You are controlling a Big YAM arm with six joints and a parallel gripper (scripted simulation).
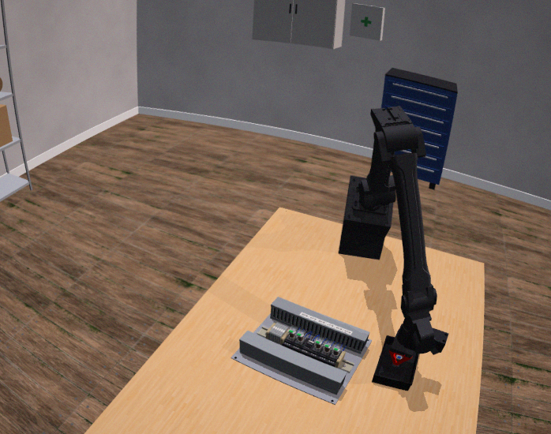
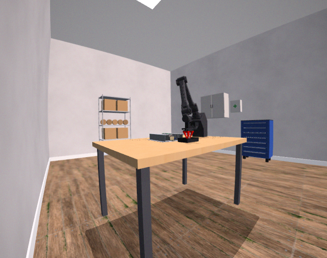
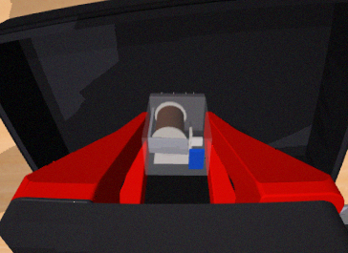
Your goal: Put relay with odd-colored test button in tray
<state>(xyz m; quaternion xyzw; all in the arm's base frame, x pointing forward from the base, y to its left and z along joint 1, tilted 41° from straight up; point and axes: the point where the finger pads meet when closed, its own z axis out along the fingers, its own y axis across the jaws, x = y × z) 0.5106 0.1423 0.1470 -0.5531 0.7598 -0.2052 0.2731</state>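
Right now my hand is right at the relay. Also, from my hand: black tray (10 mm below).
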